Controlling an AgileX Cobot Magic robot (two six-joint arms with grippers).
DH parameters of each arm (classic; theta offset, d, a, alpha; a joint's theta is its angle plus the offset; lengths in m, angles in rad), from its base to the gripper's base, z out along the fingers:
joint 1: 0 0.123 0 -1.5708
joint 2: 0.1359 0 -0.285 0
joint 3: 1.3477 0 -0.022 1.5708
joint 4: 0 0.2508 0 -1.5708
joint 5: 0 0 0.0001 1.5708
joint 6: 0 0.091 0 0
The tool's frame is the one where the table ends.
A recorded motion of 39 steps. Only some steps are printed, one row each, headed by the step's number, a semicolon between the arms.
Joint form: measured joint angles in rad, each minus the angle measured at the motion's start. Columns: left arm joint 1, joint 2, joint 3, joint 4, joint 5, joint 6; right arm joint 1, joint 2, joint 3, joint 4, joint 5, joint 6.
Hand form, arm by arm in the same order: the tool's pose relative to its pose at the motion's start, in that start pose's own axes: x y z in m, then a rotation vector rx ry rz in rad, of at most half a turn. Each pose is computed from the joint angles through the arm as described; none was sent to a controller.
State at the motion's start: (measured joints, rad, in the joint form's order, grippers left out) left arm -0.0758 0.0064 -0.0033 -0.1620 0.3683 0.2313; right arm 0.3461 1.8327 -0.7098 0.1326 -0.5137 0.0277
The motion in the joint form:
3: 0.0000 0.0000 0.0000 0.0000 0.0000 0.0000; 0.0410 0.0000 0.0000 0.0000 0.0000 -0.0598
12: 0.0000 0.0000 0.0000 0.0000 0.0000 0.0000; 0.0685 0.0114 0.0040 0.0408 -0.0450 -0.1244
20: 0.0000 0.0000 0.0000 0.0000 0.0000 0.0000; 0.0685 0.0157 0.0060 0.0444 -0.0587 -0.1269
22: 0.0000 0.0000 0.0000 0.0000 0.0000 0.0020; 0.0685 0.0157 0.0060 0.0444 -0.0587 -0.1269
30: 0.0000 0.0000 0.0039 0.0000 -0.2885 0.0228; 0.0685 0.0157 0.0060 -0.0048 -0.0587 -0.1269
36: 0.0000 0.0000 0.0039 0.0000 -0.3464 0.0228; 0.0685 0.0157 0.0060 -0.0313 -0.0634 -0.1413
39: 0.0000 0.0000 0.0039 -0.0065 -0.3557 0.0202; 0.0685 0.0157 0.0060 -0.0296 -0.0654 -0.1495
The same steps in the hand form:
3: 0.0000 0.0000 0.0000 0.0000 0.0000 0.0000; 0.0020 0.0136 -0.0009 -0.0354 0.0027 -0.0803
12: 0.0000 0.0000 0.0000 0.0000 0.0000 0.0000; 0.0038 0.0204 -0.0001 -0.0358 -0.0258 -0.1240
20: 0.0000 0.0000 0.0000 0.0000 0.0000 0.0000; 0.0044 0.0199 0.0004 -0.0327 -0.0332 -0.1239
22: 0.0000 0.0000 0.0000 0.0000 0.0000 0.0020; 0.0044 0.0199 0.0004 -0.0327 -0.0332 -0.1239
30: -0.0240 0.0059 -0.0032 -0.0690 -0.2762 0.0225; 0.0045 0.0224 0.0003 -0.0587 -0.0349 -0.1656
36: -0.0289 0.0070 -0.0048 -0.0829 -0.3324 0.0225; 0.0042 0.0237 0.0002 -0.0724 -0.0410 -0.2023
39: -0.0296 0.0072 -0.0051 -0.0835 -0.3418 0.0135; 0.0040 0.0236 0.0002 -0.0713 -0.0432 -0.2090

